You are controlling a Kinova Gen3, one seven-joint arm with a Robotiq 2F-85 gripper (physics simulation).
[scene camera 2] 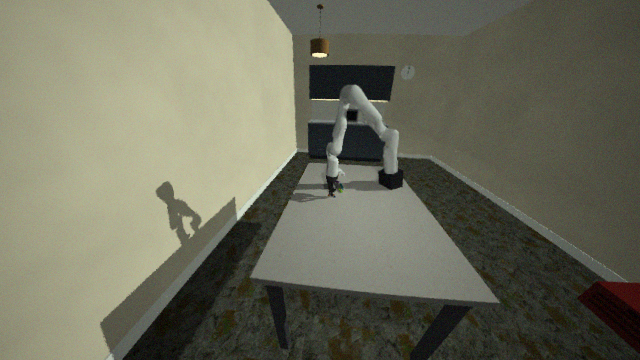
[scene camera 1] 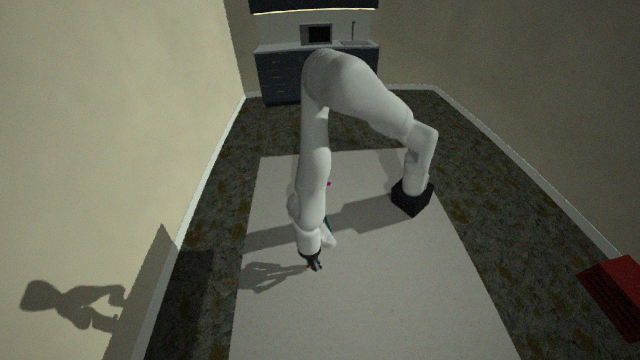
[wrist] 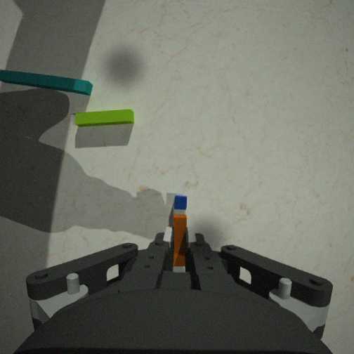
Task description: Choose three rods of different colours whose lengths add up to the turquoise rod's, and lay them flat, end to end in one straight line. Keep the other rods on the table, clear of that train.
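Pixels of known places: gripper, fingertip midpoint: (scene camera 2: pixel 330 195) (scene camera 1: pixel 311 265); arm's base, link origin: (scene camera 2: pixel 390 170) (scene camera 1: pixel 412 186).
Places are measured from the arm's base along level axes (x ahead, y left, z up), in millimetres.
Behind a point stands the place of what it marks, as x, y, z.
My gripper (scene camera 1: pixel 314 268) @[464, 204, -117] (scene camera 2: pixel 331 194) @[464, 204, -117] (wrist: pixel 179 238) is shut on the orange rod (wrist: pixel 179 242), whose long side points away from the wrist. The short blue rod (wrist: pixel 180 202) (scene camera 1: pixel 319 262) @[433, 197, -122] lies just beyond the orange rod's far end, roughly in line with it, with a narrow pale strip between them in the wrist view. Whether the orange rod touches the table is unclear. The lime rod (wrist: pixel 105 118) (scene camera 2: pixel 340 190) @[388, 117, -122] lies flat to the upper left. The turquoise rod (wrist: pixel 47 82) (scene camera 1: pixel 328 225) @[371, 39, -122] lies beyond it, partly cut off by the wrist view's left edge.
A small magenta piece (scene camera 1: pixel 328 184) @[326, -203, -125] shows farther back on the table (scene camera 1: pixel 380 300) @[250, 372, -132] (scene camera 2: pixel 360 240) @[328, 597, -132], beside the forearm. The black robot base (scene camera 1: pixel 412 198) @[23, 50, -13] (scene camera 2: pixel 390 178) @[21, 79, -29] stands at the table's right side. The arm hides part of the table in scene camera 1.
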